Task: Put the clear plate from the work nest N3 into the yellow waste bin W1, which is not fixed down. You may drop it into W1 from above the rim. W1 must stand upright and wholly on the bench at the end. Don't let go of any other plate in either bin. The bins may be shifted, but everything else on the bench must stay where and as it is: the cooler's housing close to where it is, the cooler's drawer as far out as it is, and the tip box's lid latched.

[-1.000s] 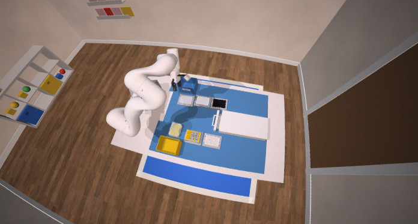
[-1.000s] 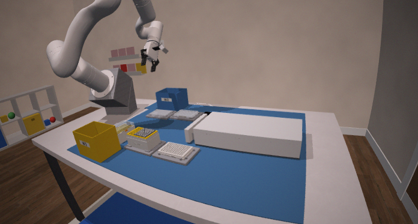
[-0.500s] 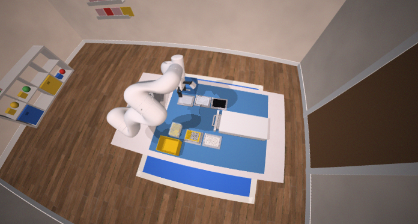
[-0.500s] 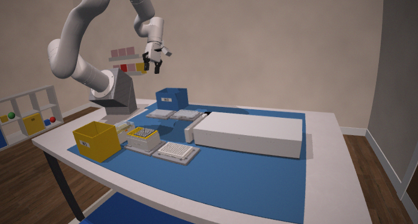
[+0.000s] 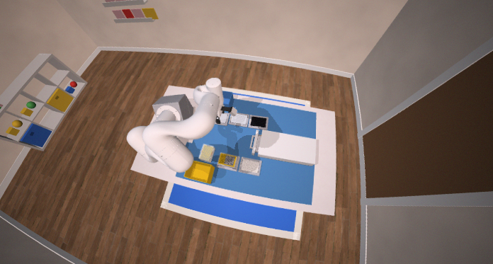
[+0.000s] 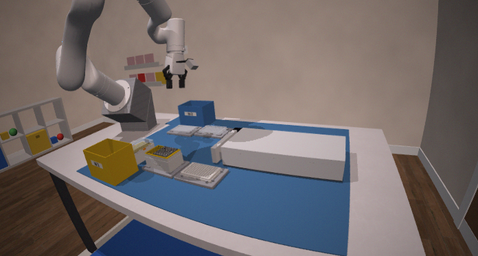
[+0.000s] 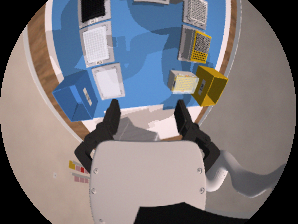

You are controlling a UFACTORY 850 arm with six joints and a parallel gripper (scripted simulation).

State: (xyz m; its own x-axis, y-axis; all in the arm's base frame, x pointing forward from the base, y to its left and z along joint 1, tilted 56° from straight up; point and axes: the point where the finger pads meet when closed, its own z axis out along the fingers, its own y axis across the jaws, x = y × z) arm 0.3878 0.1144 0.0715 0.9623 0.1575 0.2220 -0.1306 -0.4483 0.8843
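Now: hand 260 mm above the white plate, 130 mm to the right of it and 100 mm short of it. The rest, counted from my hand: black plate: 270 mm ahead, 260 mm below, 120 mm to the left; yellow-topped tip box: 250 mm to the right, 220 mm below, 50 mm ahead; blue bin: 280 mm to the left, 240 mm below, 70 mm behind.
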